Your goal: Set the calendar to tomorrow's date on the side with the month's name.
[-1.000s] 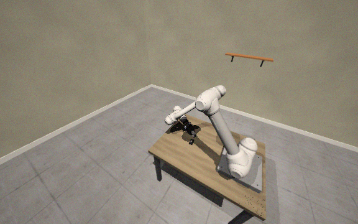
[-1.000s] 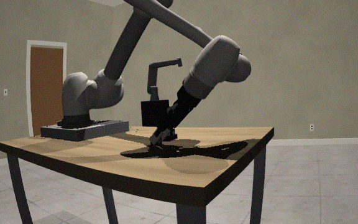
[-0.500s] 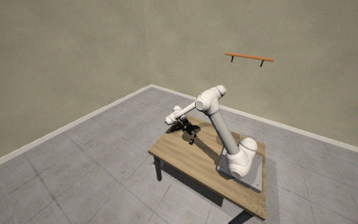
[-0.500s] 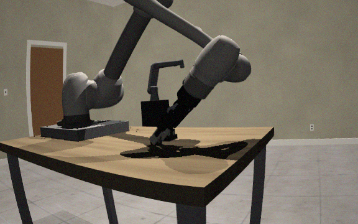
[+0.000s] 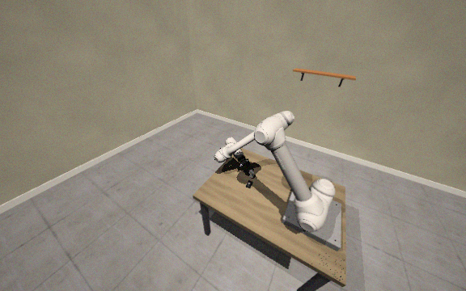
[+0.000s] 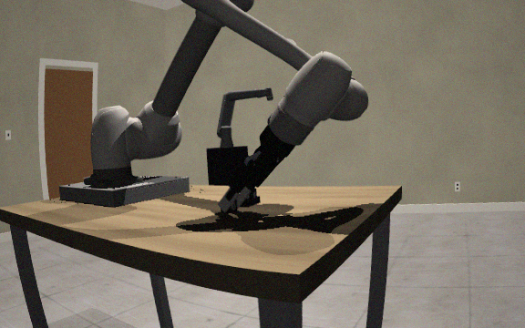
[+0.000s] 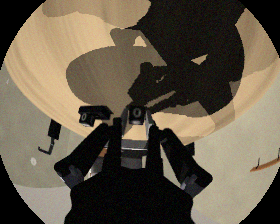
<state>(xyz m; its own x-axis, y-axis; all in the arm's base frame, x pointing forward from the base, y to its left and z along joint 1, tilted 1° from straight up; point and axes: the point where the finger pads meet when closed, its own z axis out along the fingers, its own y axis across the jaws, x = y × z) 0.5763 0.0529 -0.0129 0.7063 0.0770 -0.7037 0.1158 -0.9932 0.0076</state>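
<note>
My gripper is now 20 mm past the dark cube and 20 mm above it. The rest, counted from my hand: dark calendar tray: 60 mm behind, 100 mm to the left, 30 mm below.
</note>
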